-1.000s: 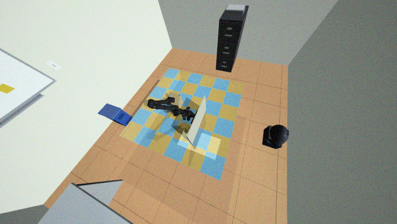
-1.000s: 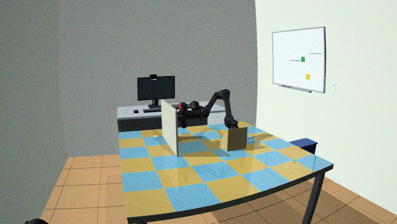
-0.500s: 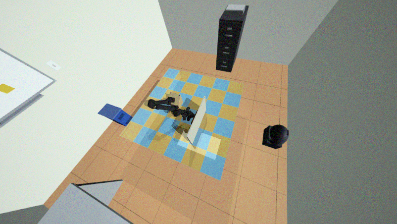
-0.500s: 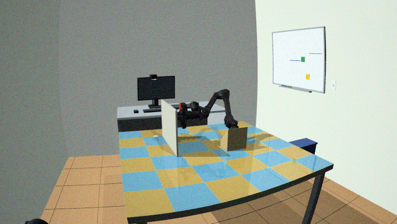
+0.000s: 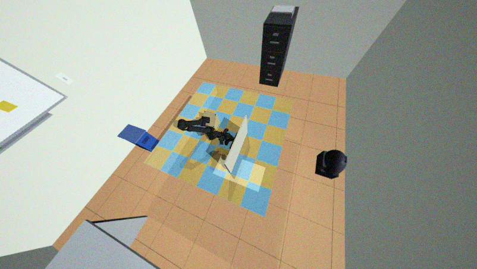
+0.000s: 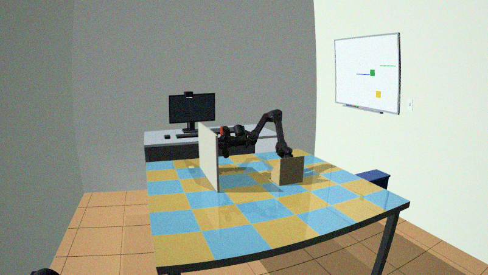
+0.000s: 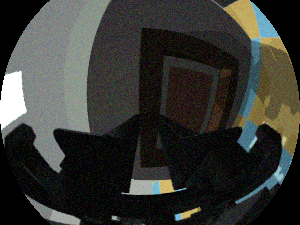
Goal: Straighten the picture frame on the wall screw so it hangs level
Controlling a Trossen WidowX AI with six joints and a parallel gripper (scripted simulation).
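Right now my gripper tip is 1 cm short of the picture frame, 1 cm to the left of it and 5 cm above it. Also, from my gripper tip: wall panel: 2 cm ahead, 1 cm to the right, 6 cm below.
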